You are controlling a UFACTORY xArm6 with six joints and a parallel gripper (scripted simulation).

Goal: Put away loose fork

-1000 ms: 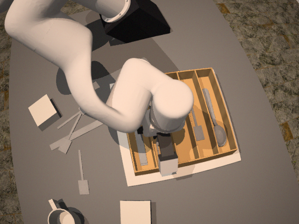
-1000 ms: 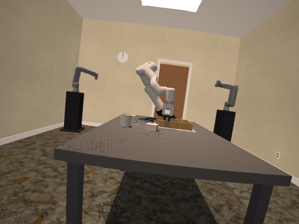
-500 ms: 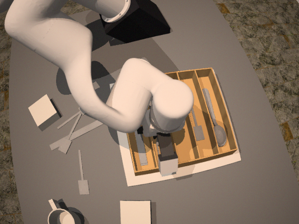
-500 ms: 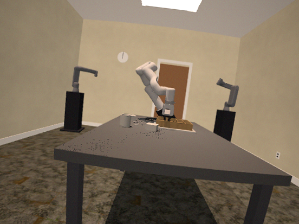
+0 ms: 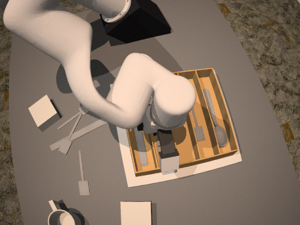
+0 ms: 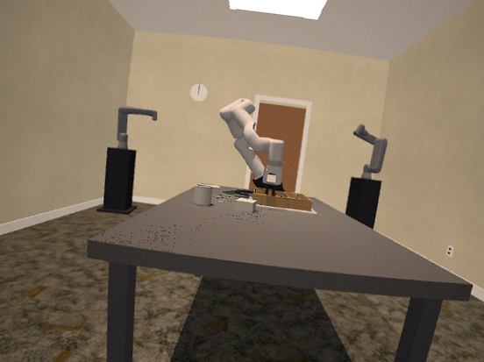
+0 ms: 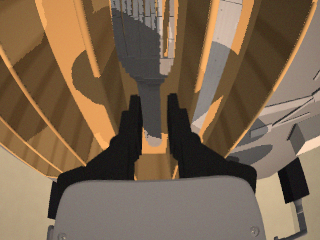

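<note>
My gripper is now 7 cm to the right of the tray, 2 cm above it and 1 cm past it. The rest, counted from my hand: mug 36 cm to the right, 15 cm ahead, 3 cm below.
</note>
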